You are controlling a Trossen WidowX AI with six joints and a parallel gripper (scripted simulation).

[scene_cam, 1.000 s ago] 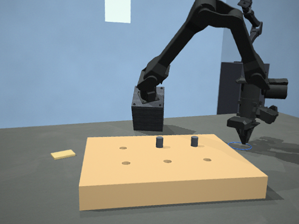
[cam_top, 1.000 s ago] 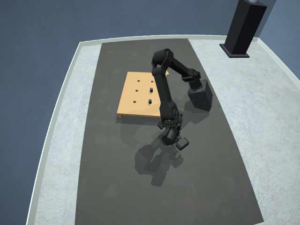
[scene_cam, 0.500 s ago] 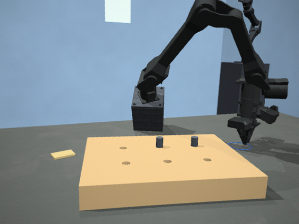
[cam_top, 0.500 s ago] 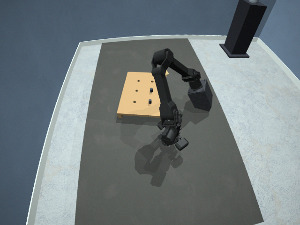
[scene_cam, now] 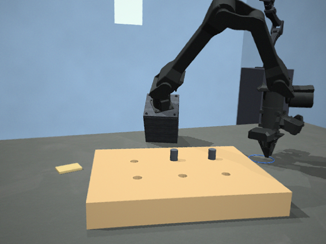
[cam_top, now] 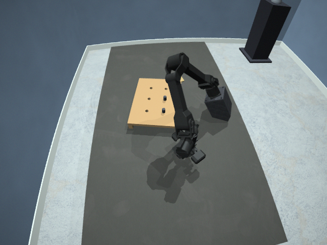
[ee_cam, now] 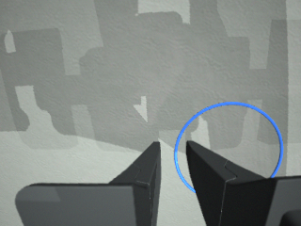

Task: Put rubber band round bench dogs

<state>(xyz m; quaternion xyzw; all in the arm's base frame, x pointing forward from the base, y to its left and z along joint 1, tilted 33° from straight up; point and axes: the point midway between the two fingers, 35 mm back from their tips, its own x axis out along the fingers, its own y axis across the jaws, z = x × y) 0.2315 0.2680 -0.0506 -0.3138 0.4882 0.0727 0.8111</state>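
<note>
Now: hand 110 mm short of the tan wooden board and 350 mm to the left of it. From my hand the other things lie so: small tan block: 80 mm behind, 580 mm to the right, 30 mm below.
</note>
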